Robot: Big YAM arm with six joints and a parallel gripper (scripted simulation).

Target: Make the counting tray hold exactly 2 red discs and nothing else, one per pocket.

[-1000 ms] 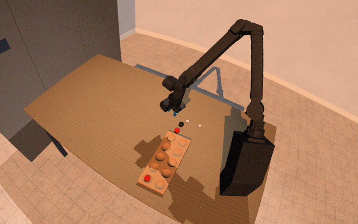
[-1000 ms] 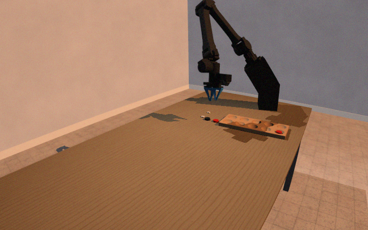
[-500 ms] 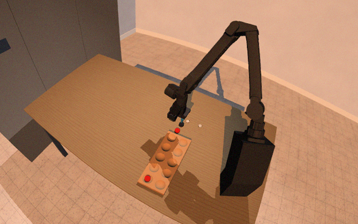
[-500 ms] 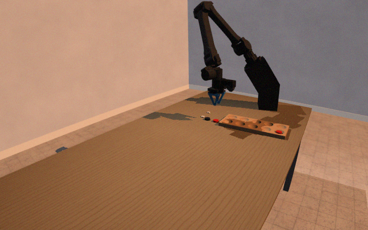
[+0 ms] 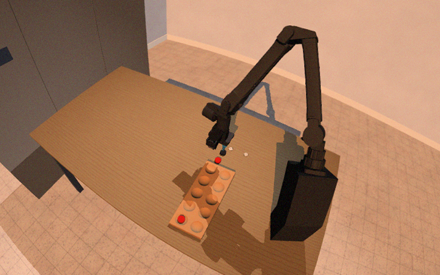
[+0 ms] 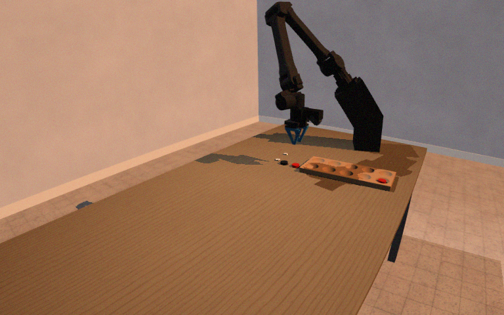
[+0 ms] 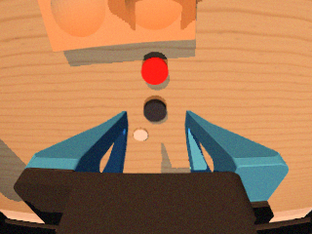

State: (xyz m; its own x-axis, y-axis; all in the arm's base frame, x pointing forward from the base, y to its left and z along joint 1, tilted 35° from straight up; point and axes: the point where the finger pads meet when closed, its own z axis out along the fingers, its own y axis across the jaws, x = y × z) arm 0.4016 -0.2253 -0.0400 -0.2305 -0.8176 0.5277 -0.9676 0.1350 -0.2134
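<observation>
My gripper is now 2 cm past the black disc, 6 cm to the left of it and 11 cm above it. Also, from my hand: orange counting tray 1 cm ahead, 23 cm to the left, 10 cm below.
</observation>
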